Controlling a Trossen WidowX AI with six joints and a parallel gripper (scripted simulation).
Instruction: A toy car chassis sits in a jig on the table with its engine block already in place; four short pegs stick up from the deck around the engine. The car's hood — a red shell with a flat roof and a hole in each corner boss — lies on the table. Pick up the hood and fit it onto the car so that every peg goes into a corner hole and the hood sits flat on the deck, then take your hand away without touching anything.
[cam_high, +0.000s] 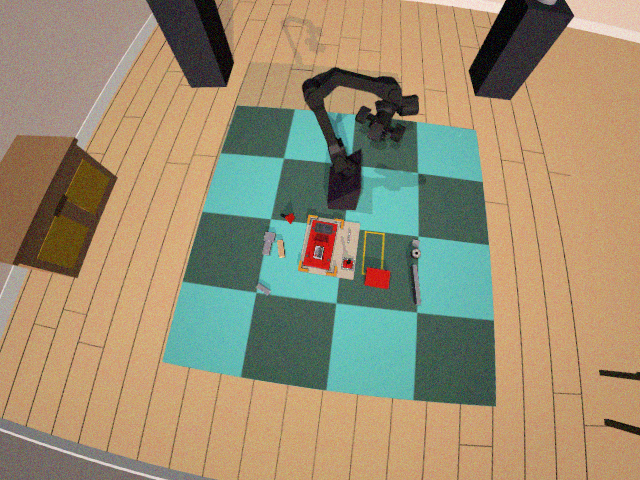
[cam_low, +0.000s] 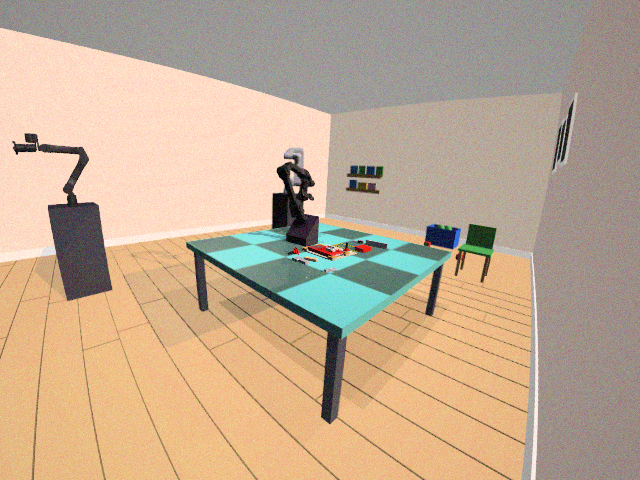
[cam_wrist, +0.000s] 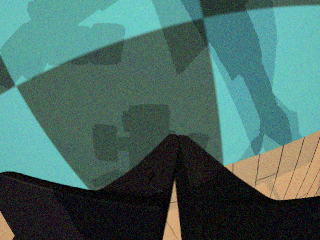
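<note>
The red hood is 540 mm ahead of my gripper tip, 40 mm to the left of it and 200 mm below it. The rest, counted from my gripper tip: grey bar (560 mm ahead, 200 mm to the left, 200 mm below); jig (420 mm ahead, 170 mm to the right, 210 mm below); wheel (430 mm ahead, 210 mm to the left, 210 mm below).
</note>
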